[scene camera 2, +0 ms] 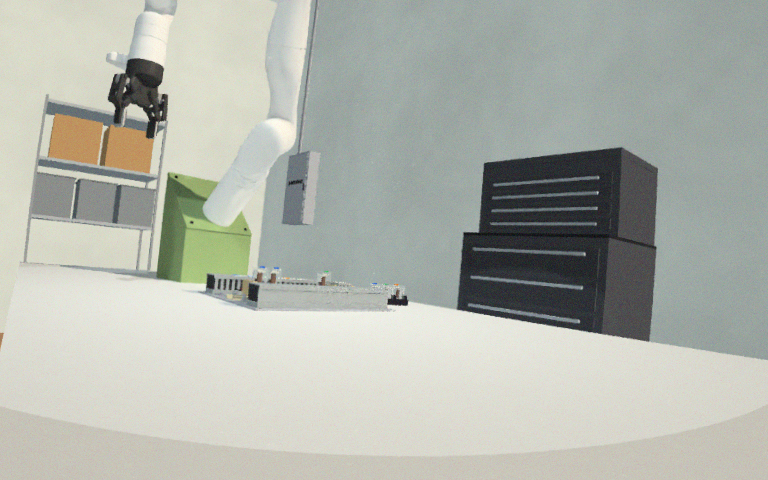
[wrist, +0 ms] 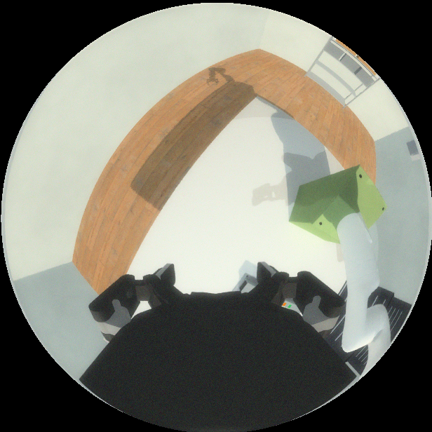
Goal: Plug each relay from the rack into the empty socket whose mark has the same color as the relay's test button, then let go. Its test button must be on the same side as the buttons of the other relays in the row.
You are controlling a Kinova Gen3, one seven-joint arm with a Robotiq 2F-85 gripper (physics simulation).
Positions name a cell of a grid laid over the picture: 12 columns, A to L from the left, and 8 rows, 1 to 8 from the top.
Observation:
In view: my gripper (scene camera 2: C3).
My gripper also shows in the wrist view (wrist: F6).

